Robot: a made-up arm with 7 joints.
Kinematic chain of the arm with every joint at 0, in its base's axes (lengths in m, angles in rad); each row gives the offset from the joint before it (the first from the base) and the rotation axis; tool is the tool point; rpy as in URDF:
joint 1: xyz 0 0 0.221 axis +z
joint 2: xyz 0 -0.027 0.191 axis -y
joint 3: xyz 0 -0.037 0.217 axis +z
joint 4: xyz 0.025 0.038 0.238 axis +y
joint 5: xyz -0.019 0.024 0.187 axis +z
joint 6: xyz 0 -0.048 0.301 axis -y
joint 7: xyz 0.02 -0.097 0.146 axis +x
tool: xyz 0 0 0 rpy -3.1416 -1.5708 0
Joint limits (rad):
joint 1: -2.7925..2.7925
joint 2: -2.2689..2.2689
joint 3: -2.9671..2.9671
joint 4: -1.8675..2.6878
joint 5: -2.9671..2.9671
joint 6: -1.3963..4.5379
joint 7: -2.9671..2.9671
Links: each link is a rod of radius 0.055 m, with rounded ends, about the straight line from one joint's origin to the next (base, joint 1, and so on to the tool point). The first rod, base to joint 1, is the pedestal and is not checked.
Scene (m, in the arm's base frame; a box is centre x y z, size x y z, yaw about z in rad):
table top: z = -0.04
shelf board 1: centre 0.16 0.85 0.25 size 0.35 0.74 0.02 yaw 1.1
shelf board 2: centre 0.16 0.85 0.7 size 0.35 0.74 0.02 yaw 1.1
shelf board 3: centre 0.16 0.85 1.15 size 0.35 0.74 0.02 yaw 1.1
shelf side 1: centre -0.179 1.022 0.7 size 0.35 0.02 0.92 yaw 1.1
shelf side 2: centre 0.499 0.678 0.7 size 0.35 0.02 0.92 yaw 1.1
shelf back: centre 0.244 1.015 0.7 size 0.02 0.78 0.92 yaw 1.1
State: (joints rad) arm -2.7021 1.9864 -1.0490 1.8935 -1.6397 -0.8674 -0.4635
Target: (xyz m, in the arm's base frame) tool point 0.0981 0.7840 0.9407
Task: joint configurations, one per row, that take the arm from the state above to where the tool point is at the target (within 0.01 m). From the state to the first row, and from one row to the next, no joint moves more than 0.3 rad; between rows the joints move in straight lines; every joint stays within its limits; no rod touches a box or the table.
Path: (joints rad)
1: -2.7322 2.0806 -0.9907 2.1085 -1.5669 -1.0418 -0.4635
2: -2.7624 2.1747 -0.9324 2.3236 -1.4940 -1.2161 -0.4635
3: -2.7925 2.2689 -0.8741 2.5386 -1.4212 -1.3905 -0.4635
4: -2.7110 1.9945 -0.8008 2.3741 -1.5274 -1.1528 -0.4635
5: -2.6296 1.7202 -0.7274 2.2096 -1.6336 -0.9152 -0.4635
6: -2.5481 1.4458 -0.6540 2.0451 -1.7398 -0.6776 -0.4635
7: -2.4775 1.4069 -0.7490 1.7609 -1.7656 -0.6418 -0.4635
8: -2.4069 1.3680 -0.8439 1.4767 -1.7915 -0.6060 -0.4635

